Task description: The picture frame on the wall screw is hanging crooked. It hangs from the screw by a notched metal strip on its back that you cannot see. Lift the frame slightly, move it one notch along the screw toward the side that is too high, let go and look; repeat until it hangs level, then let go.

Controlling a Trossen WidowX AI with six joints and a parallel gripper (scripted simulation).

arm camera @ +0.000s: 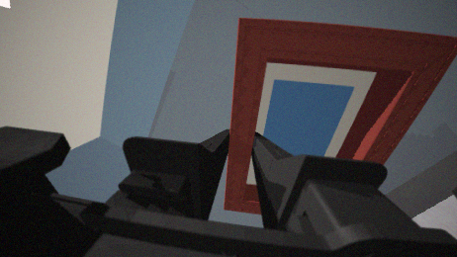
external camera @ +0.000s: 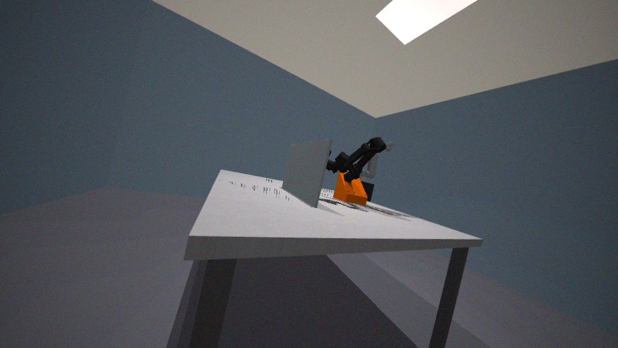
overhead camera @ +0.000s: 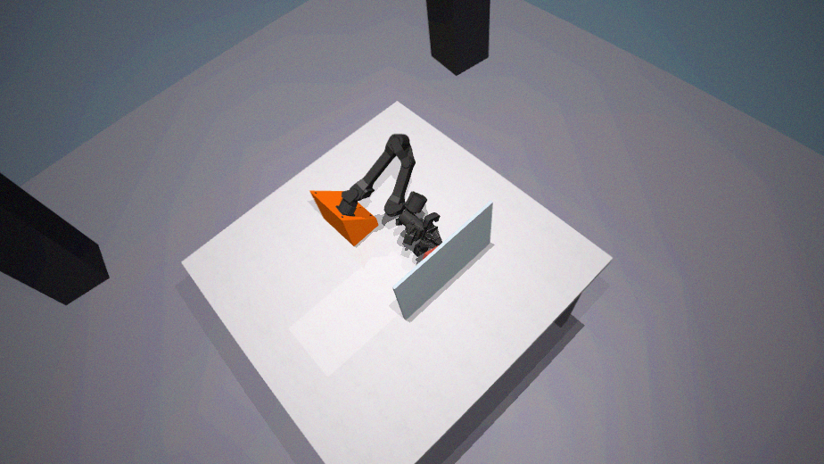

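The picture frame lies 50 mm below my gripper tip, 20 mm to the right of it and 10 mm ahead of it. Round my gripper tip: wall panel 60 mm below, 20 mm ahead.
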